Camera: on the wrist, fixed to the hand. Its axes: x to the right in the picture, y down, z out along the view.
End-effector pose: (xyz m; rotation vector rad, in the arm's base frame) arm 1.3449 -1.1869 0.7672 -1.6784 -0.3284 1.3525
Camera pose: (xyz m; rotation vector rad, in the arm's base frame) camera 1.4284 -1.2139 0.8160 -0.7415 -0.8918 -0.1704
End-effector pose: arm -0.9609 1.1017 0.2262 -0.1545 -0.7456 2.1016
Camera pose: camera -0.8824 1.1471 0.1830 0.2323 -0.0515 0.5160
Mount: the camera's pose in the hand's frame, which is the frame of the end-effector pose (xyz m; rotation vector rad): -0.0193 -0.0507 -0.0845 0.3763 0.3748 -1.6813
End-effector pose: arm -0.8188 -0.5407 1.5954 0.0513 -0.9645 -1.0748
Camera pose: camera -0.7997 -0.5859 1.5078 1.5342 -0.6243 -2.2231
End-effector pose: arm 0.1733 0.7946 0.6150 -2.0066 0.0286 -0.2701
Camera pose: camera 0.1323 0.7445 0.6918 -1.1118 -1.3790 -1.5291
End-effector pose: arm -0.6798 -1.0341 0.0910 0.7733 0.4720 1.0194
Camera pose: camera -0.7166 -1.0369 -0.0024 0.2568 1.3279 -0.5451
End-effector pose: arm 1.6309 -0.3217 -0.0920 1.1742 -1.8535 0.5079
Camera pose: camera 1.7167 -0.2758 -0.0670 2.1672 -0.0539 0.0305
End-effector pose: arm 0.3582 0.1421 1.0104 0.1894 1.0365 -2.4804
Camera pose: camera 0.3490 0.2397 0.9886 0.1133 -0.4126 1.8238
